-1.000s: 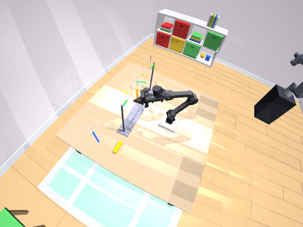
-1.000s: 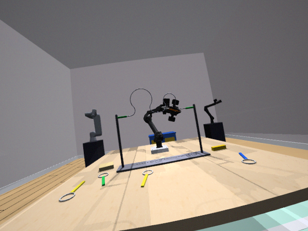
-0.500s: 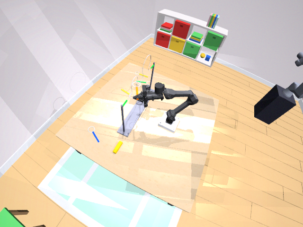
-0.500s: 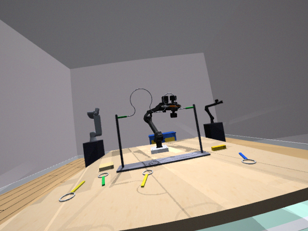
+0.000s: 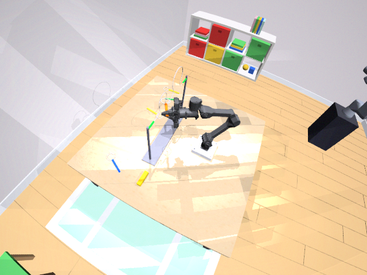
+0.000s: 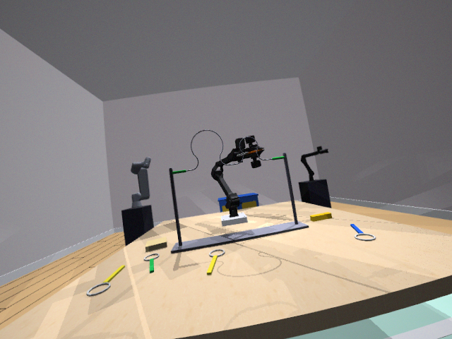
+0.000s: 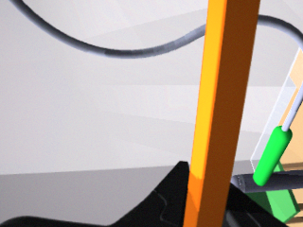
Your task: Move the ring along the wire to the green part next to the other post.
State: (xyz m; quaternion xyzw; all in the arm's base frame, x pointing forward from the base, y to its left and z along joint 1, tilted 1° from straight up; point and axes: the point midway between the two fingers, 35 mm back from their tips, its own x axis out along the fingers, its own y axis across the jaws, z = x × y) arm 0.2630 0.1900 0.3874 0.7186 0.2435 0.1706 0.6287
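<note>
The orange-handled ring is 9 cm to the right of my gripper tip, 2 cm ahead of it and 1 cm below it. Also, from my gripper tip: blue-handled ring (42 cm below, 26 cm to the left, 25 cm ahead); then yellow block (41 cm below, 26 cm to the left, 1 cm behind); then tan block (64 cm to the right, 41 cm below, 1 cm ahead).
</note>
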